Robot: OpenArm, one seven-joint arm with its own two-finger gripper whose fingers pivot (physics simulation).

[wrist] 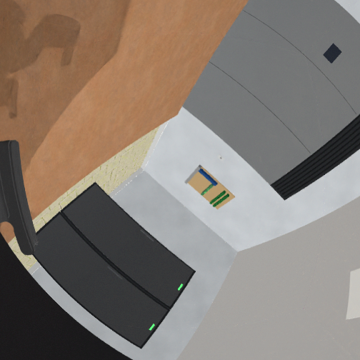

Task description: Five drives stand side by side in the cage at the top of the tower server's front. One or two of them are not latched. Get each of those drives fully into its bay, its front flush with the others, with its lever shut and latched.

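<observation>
The five drives, their levers and the cage do not show in the wrist view. A plain black surface (35,320) fills the lower left corner; it looks like part of the tower server's case, but no bay or front shows on it. One dark finger of my gripper (17,200) reaches in from the left edge, its tip near the corner of that black surface. The other finger is out of the frame. The gripper is open, and nothing shows against the visible finger. How far the finger is from the drives is hidden.
A brown surface (145,65) with arm-shaped shadows spans the upper left. Two dark cabinets (130,235) (95,280) with green lights stand beyond it. A grey cabinet (260,80) with black slats is at the upper right. A small board (212,189) with blue and green marks is on the pale surface between.
</observation>
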